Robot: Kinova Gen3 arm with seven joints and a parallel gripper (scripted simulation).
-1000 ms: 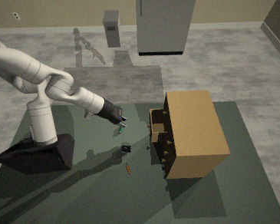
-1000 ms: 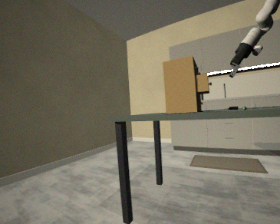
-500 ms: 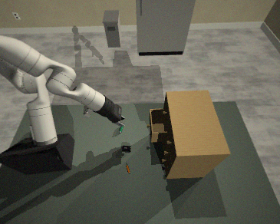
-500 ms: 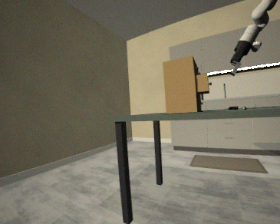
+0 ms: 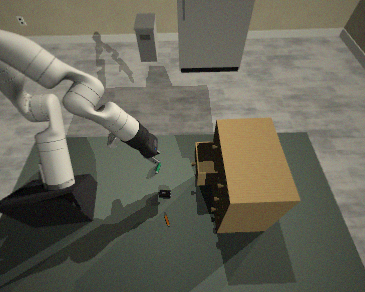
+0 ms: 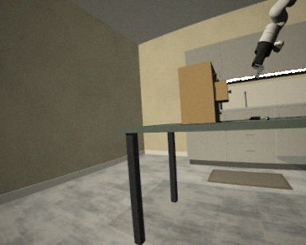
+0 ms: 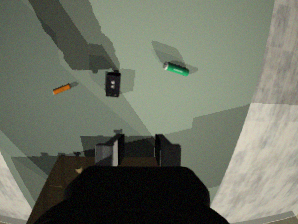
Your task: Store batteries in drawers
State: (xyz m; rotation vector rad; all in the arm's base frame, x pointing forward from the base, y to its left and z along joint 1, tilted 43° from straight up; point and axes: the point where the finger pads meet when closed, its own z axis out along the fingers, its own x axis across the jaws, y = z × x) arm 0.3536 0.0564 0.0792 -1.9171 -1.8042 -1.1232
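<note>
Now: hand 20 mm past the green battery, 70 mm to the right of it and 220 mm above it. From my hand the other things lie so: thin orange battery: 40 mm ahead, 170 mm to the right, 230 mm below; small black block: 30 mm ahead, 50 mm to the right, 220 mm below.
</note>
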